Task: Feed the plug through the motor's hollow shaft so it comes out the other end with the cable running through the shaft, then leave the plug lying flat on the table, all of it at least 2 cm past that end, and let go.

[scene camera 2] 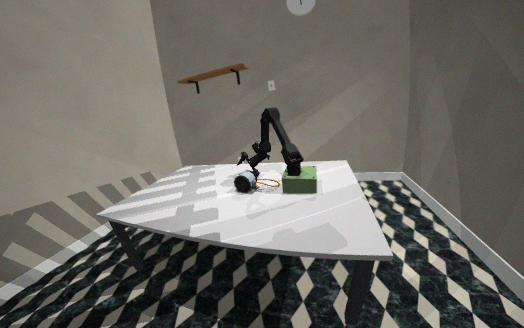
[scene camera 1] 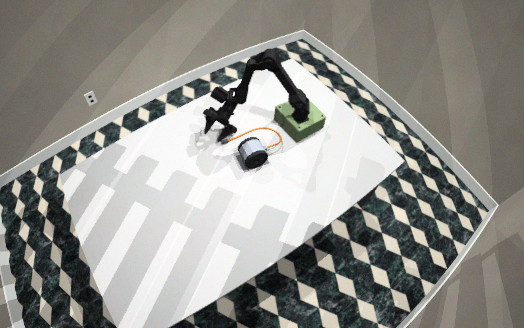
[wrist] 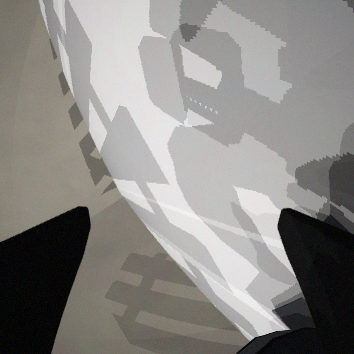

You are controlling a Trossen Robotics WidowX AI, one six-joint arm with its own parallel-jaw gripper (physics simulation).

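Frame: origin at the arm's base, x ahead, y left, z up, level; centimetres.
Seen in the pictures: gripper, fingertip midpoint: [scene camera 2: 240, 170] [scene camera 1: 211, 138] [wrist: 187, 219]; arm's base, link origin: [scene camera 2: 294, 173] [scene camera 1: 300, 117].
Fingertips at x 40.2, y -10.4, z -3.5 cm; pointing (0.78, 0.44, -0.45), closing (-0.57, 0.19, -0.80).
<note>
Pixels of each thing's top centre, then the offset from my fingertips to it. "pt": a spot on its surface instead. Level surfaces: height alone.
- motor, top centre: [scene camera 1: 253, 145] [scene camera 2: 244, 173] dx -12.8, dy +15.8, dz +4.9 cm
- orange cable, surface spot: [scene camera 1: 262, 128] pt dx -25.0, dy +2.6, dz -4.9 cm
- small dark grey plug, top centre: [scene camera 1: 224, 140] dx -5.8, dy +1.5, dz -3.9 cm
- white table, surface height: dz -5.3 cm
The motor [scene camera 1: 252, 151] [scene camera 2: 245, 181], a light grey-blue cylinder with black ends, lies on its side on the table. An orange cable [scene camera 1: 262, 128] [scene camera 2: 278, 183] curves from behind the motor in a loop. The small dark grey plug [scene camera 1: 225, 141] is at the cable's free end, outside the motor, low beside one fingertip. My gripper [scene camera 1: 213, 136] [scene camera 2: 248, 168] [wrist: 187, 219] is open, with nothing between its fingers. The plug does not show in the wrist view. A dark rounded edge at the bottom right there looks like the motor's end. The shaft opening cannot be made out.
The arm stands on a green base block [scene camera 1: 300, 132] [scene camera 2: 300, 186], to the right of the motor and the cable loop. The white table [scene camera 1: 310, 195] [scene camera 2: 225, 225] carries both. The table's far edge crosses the wrist view on the left.
</note>
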